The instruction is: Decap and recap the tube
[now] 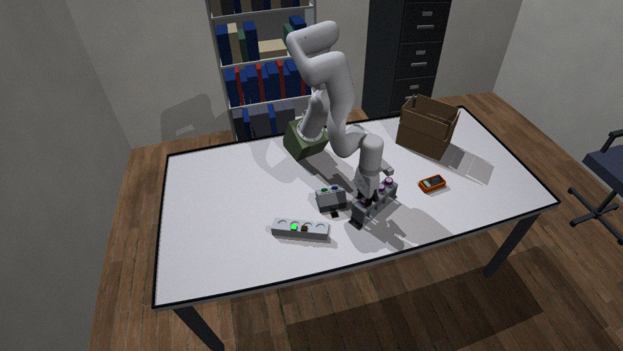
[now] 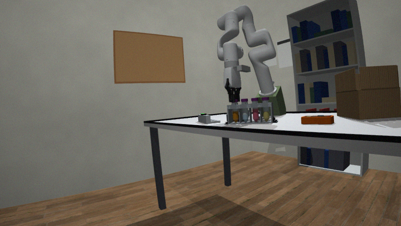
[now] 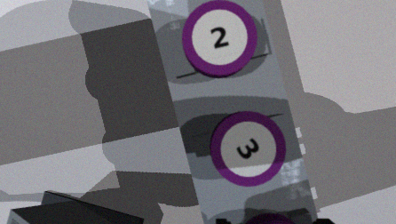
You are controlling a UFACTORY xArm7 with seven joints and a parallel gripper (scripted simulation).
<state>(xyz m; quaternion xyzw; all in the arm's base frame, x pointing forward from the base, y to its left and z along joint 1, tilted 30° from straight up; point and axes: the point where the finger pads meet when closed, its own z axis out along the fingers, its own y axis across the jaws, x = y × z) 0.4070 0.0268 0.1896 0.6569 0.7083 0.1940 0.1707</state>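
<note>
Right now the green key is 160 mm behind my hand, 100 mm to the right of it and 60 mm below it. From my hand the other things lie so: blue key (150 mm behind, 60 mm below, 50 mm to the right); then cap marked 1 (150 mm to the left, 50 mm behind, 10 mm below); then key housing (140 mm behind, 80 mm to the right, 80 mm below).
</note>
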